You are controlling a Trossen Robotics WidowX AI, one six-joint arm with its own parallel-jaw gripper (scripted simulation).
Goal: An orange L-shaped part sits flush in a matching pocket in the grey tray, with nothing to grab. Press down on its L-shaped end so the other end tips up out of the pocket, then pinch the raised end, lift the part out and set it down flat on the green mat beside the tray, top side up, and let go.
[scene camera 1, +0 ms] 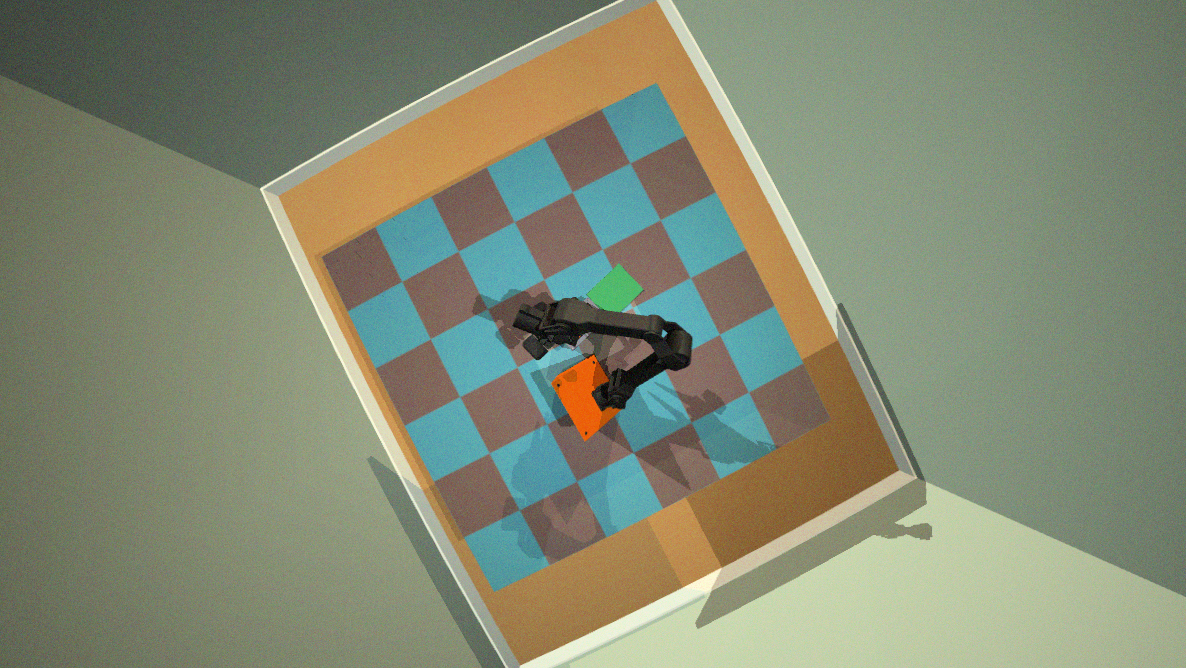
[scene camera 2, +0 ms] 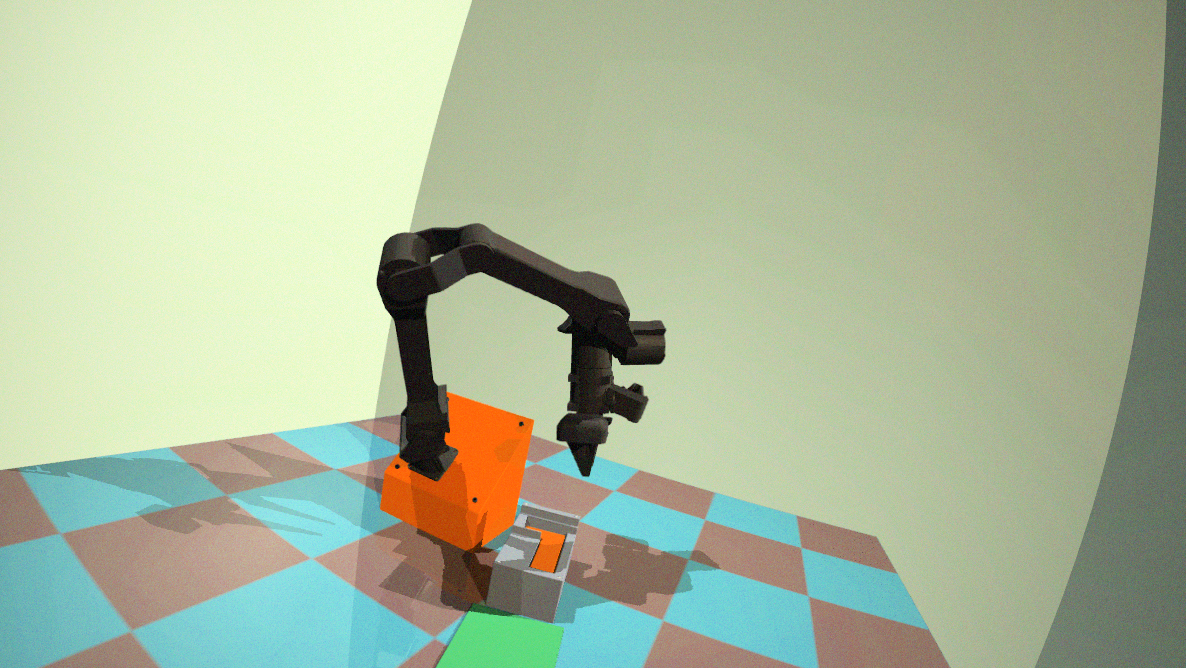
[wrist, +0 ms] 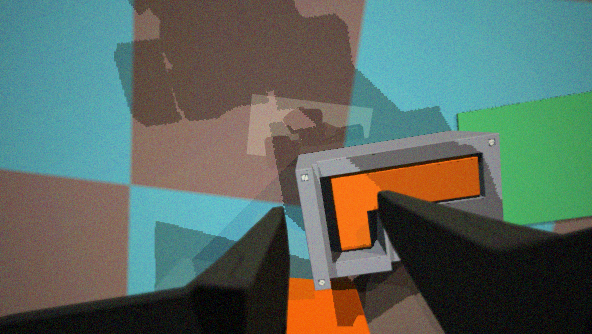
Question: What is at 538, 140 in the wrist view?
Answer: A green mat.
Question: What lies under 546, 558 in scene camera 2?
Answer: An orange L-shaped part.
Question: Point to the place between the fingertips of my gripper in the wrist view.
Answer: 331, 209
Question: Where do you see an orange L-shaped part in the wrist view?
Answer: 353, 194
